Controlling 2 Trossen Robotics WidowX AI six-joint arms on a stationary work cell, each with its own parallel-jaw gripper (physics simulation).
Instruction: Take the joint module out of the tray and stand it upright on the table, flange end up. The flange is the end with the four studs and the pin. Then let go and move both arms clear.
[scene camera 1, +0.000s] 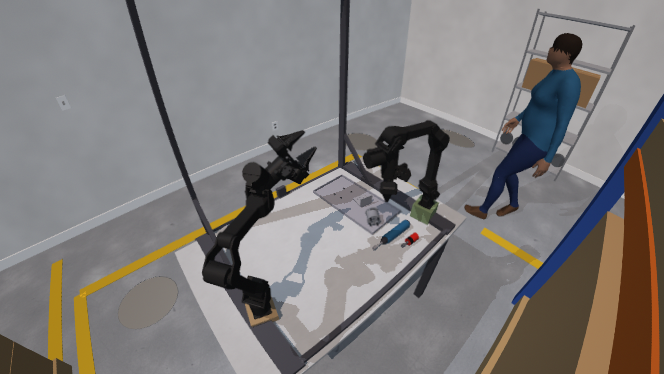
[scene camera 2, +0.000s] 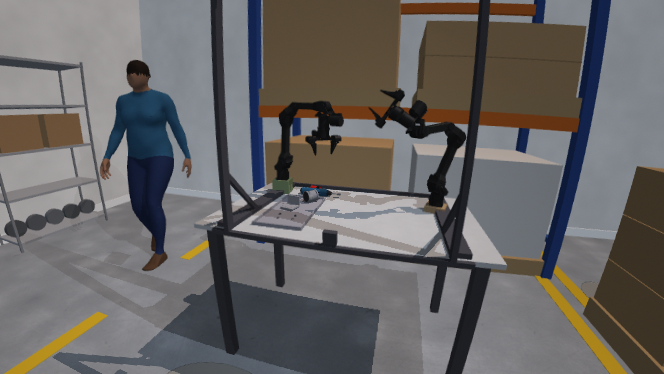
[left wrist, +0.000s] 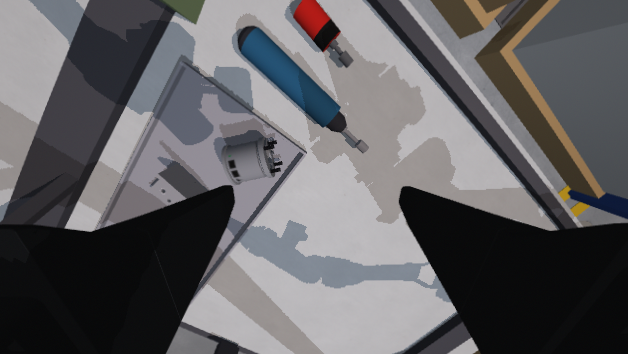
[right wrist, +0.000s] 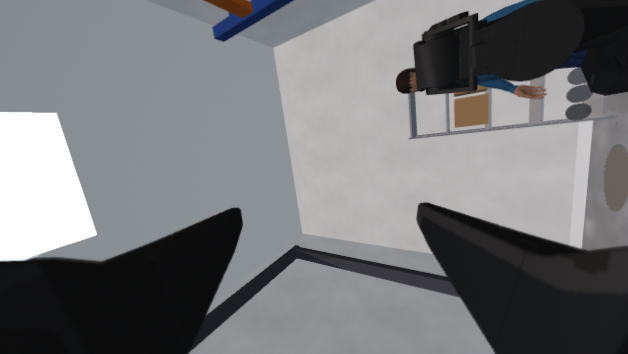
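Where they show: left gripper, fingertip midpoint: (scene camera 1: 386, 194) (scene camera 2: 323, 154) (left wrist: 318, 194); right gripper, fingertip midpoint: (scene camera 1: 310, 139) (scene camera 2: 374, 98) (right wrist: 328, 213); left arm's base at its link origin: (scene camera 1: 426, 203) (scene camera 2: 282, 178); right arm's base at its link origin: (scene camera 1: 260, 308) (scene camera 2: 436, 204).
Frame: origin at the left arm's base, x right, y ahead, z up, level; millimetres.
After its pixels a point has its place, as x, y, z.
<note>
The grey joint module (scene camera 1: 373, 216) @(160, 228, -15) (scene camera 2: 310, 195) @(208, 207, -30) (left wrist: 249, 161) @(168, 204, -14) lies on its side in the tray (scene camera 1: 327, 188) @(504, 154, -73) (scene camera 2: 270, 220) @(467, 76, -73) (left wrist: 142, 150) @(259, 43, -71), near a corner. Its studded flange end faces right in the left wrist view, toward the tray's corner. My left gripper (scene camera 2: 323, 153) @(98, 257, 168) (left wrist: 318, 194) @(98, 257, 168) is open and empty, pointing down and high above the table. In the left wrist view the module shows beyond the left fingertip. My right gripper (scene camera 1: 310, 140) @(259, 507, 456) (scene camera 2: 375, 99) @(259, 507, 456) (right wrist: 328, 213) @(259, 507, 456) is open and empty, raised high and tilted upward, far from the module.
A small grey bracket (scene camera 1: 366, 200) @(262, 133, -38) (scene camera 2: 293, 201) @(268, 131, -47) stands in the tray beside the module. A blue tool (scene camera 1: 396, 232) @(35, 223, -41) (left wrist: 290, 75) @(40, 197, -36) and a shorter red tool (scene camera 1: 412, 238) @(-40, 206, -43) (left wrist: 316, 20) @(-33, 193, -43) lie outside the tray. Dark frame posts (scene camera 1: 344, 80) @(567, -53, 465) (scene camera 2: 220, 100) @(591, -55, 429) rise at the table's edge.
</note>
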